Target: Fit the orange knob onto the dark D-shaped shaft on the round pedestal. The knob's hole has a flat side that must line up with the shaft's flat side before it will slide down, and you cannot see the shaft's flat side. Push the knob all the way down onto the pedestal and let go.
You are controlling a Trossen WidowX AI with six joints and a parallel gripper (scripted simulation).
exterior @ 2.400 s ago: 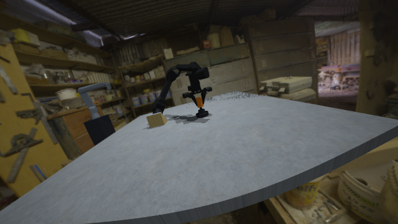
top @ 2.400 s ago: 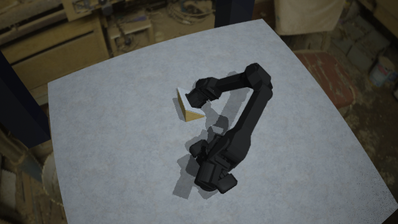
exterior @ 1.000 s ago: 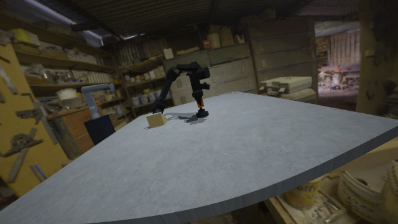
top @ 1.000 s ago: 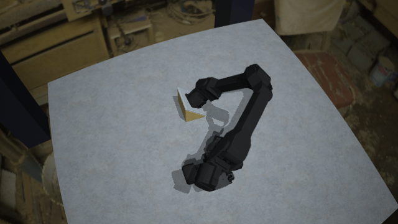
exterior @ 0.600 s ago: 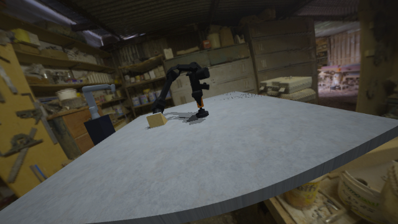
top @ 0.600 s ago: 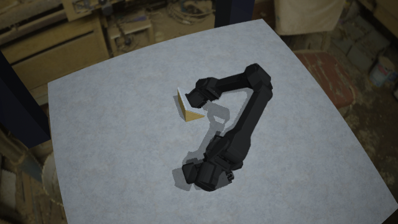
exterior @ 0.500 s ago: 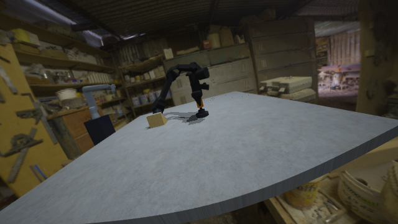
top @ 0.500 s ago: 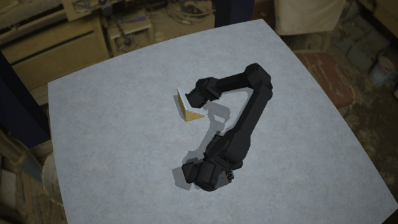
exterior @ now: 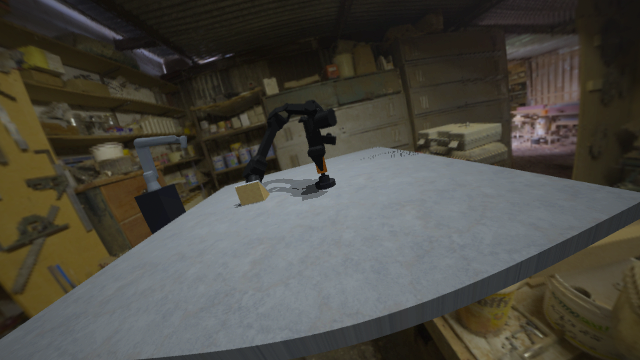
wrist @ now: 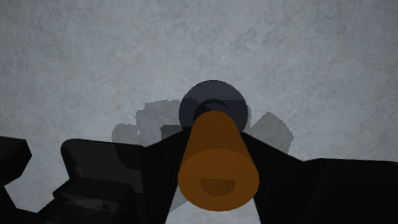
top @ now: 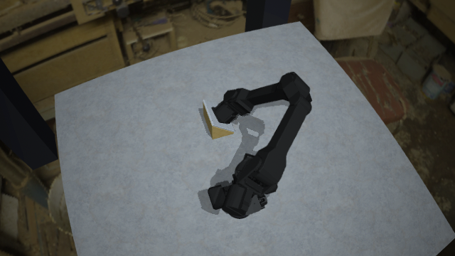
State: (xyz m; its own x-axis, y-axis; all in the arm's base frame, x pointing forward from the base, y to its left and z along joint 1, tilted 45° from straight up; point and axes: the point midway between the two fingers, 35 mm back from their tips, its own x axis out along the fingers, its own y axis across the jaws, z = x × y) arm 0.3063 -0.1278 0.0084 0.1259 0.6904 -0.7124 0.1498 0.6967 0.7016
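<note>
My gripper tip is now 20 mm below the orange knob. Round my gripper tip: dark round pedestal: 40 mm below.
</note>
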